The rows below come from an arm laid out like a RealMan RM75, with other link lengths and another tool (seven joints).
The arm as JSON. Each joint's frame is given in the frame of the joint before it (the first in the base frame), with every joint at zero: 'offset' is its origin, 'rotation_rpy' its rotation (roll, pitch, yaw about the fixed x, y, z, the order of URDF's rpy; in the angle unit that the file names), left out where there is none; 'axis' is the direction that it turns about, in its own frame. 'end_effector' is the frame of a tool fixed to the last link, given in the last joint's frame.
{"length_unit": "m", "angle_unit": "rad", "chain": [
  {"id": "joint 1", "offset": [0.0, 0.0, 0.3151], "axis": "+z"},
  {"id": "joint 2", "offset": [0.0, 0.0, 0.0], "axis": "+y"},
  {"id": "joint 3", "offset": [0.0, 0.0, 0.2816], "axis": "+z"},
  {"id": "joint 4", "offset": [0.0, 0.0, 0.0], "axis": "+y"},
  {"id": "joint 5", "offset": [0.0, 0.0, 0.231], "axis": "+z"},
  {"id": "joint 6", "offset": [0.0, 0.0, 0.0], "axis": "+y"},
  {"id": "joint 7", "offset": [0.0, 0.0, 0.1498], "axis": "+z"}
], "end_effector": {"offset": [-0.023, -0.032, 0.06], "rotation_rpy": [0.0, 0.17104, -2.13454]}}
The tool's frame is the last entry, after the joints.
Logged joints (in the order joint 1, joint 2, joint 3, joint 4, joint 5, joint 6, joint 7), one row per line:
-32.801, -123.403, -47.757, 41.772, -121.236, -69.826, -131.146
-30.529, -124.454, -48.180, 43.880, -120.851, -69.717, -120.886
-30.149, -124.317, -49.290, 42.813, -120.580, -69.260, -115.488
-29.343, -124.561, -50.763, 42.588, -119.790, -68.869, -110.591
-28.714, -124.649, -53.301, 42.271, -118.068, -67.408, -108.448
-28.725, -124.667, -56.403, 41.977, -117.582, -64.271, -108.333
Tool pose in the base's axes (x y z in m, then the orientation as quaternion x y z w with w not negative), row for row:
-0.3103, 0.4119, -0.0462, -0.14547, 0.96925, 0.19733, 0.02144
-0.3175, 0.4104, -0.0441, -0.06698, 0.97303, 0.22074, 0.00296
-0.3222, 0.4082, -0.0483, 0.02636, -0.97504, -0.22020, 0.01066
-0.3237, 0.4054, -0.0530, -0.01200, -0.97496, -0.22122, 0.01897
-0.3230, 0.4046, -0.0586, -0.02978, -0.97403, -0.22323, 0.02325
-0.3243, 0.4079, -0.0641, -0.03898, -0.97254, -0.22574, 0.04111
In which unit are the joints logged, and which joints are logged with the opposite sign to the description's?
The joints are logged in degrees. Opposite sign: joint 3, joint 5, joint 6.
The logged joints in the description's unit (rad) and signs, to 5 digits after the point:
-0.57249, -2.15379, 0.83352, 0.72906, 2.11597, 1.21869, -2.28893
-0.53283, -2.17213, 0.84090, 0.76585, 2.10925, 1.21679, -2.10986
-0.52620, -2.16974, 0.86027, 0.74723, 2.10452, 1.20882, -2.01565
-0.51213, -2.17400, 0.88598, 0.74330, 2.09073, 1.20199, -1.93018
-0.50115, -2.17554, 0.93028, 0.73777, 2.06068, 1.17649, -1.89277
-0.50135, -2.17585, 0.98442, 0.73264, 2.05219, 1.12174, -1.89077

